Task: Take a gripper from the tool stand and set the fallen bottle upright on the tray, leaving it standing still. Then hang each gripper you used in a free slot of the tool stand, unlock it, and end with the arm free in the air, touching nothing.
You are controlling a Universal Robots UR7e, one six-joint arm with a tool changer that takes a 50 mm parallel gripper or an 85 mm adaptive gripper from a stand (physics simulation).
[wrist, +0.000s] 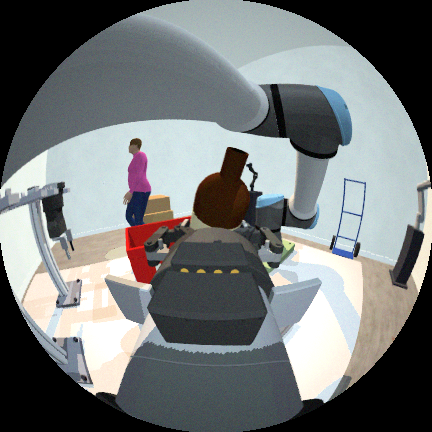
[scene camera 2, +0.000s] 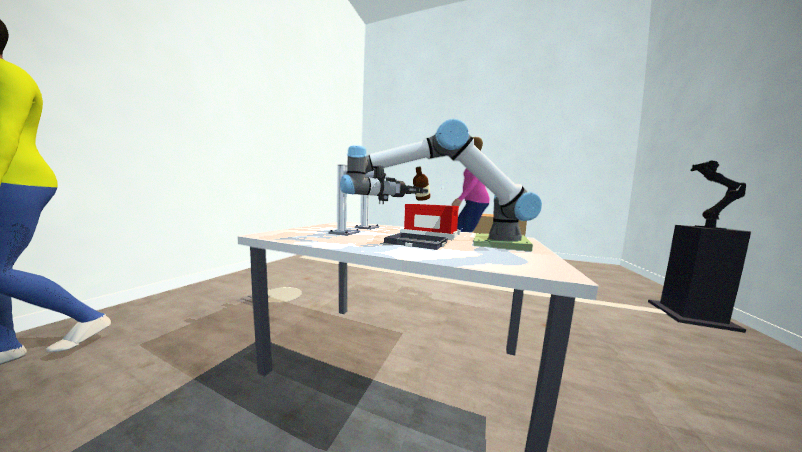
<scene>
In view: a brown bottle (wrist: 221,199), a gripper (wrist: 52,205), a gripper (wrist: 209,249) and a tool stand (scene camera 2: 342,229).
</scene>
